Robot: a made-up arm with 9 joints. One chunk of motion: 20 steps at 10 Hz.
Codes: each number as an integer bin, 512 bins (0 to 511) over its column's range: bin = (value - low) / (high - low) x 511, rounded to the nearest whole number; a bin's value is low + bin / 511 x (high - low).
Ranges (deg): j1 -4.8..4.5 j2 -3.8..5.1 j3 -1.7..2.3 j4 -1.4..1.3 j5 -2.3..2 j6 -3..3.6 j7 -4.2..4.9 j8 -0.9..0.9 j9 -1.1..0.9
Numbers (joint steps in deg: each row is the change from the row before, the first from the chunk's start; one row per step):
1: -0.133 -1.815 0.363 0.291 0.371 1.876 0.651 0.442 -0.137
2: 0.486 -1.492 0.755 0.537 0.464 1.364 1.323 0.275 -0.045
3: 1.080 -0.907 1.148 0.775 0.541 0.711 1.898 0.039 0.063
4: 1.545 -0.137 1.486 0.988 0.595 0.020 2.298 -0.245 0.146
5: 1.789 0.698 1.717 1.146 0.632 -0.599 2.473 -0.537 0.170
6: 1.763 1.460 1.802 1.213 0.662 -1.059 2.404 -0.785 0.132
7: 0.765 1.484 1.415 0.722 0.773 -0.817 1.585 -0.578 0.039
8: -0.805 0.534 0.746 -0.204 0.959 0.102 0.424 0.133 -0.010
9: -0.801 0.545 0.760 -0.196 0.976 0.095 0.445 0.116 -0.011
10: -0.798 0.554 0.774 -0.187 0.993 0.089 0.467 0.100 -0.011
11: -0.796 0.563 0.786 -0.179 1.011 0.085 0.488 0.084 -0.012
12: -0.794 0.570 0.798 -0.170 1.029 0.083 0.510 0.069 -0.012
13: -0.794 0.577 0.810 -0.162 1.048 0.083 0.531 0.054 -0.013
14: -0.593 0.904 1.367 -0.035 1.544 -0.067 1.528 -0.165 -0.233
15: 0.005 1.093 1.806 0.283 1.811 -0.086 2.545 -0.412 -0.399
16: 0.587 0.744 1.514 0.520 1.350 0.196 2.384 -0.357 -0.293
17: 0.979 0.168 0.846 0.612 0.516 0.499 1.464 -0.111 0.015
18: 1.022 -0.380 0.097 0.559 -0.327 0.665 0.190 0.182 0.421
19: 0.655 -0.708 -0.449 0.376 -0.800 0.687 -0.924 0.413 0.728
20: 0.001 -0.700 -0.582 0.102 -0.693 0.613 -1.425 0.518 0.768
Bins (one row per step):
1: 256 114 264 320 317 378 272 381 246
2: 290 133 314 367 328 338 310 334 270
3: 323 166 364 412 338 287 342 267 297
4: 349 210 407 452 344 234 365 186 318
5: 362 258 437 482 348 186 375 103 324
6: 361 302 447 495 352 150 371 33 315
7: 306 303 398 402 365 169 325 91 291
8: 220 249 312 226 387 240 260 293 278
9: 220 249 314 228 389 240 261 288 278
10: 220 250 316 230 391 239 262 284 278
11: 220 251 318 231 393 239 263 279 278
12: 220 251 319 233 396 239 264 275 278
13: 220 251 321 234 398 239 266 271 278
14: 231 270 392 258 457 227 322 209 222
15: 264 281 448 319 489 226 379 139 179
16: 296 261 411 363 434 247 370 154 206
17: 318 228 325 381 335 271 318 224 285
18: 320 196 230 371 234 284 247 307 389
19: 300 178 160 336 178 285 184 373 467
20: 264 178 143 284 191 280 156 403 477

